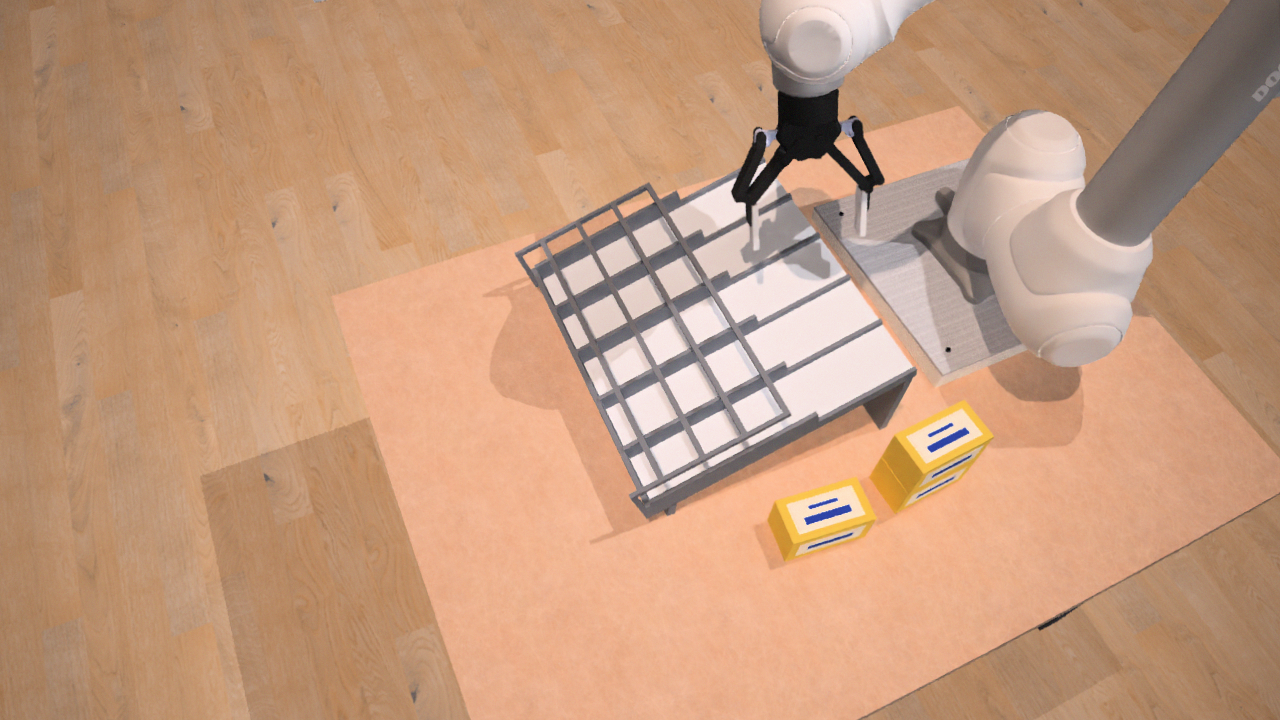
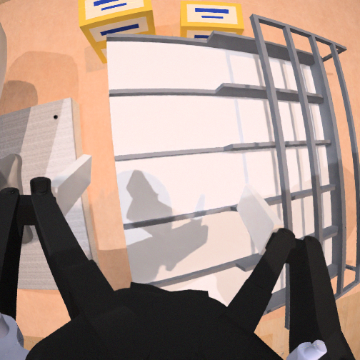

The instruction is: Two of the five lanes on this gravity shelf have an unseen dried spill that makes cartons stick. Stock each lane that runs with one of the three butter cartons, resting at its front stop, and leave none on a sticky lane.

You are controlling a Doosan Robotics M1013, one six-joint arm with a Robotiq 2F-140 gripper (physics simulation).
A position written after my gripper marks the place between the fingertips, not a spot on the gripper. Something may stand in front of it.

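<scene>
I can see my gripper (image 1: pixel 807 238), and it's there in image 2 too (image 2: pixel 167 183). There's a butter carton (image 1: pixel 802 524), and another butter carton (image 1: pixel 888 485) as well.
</scene>
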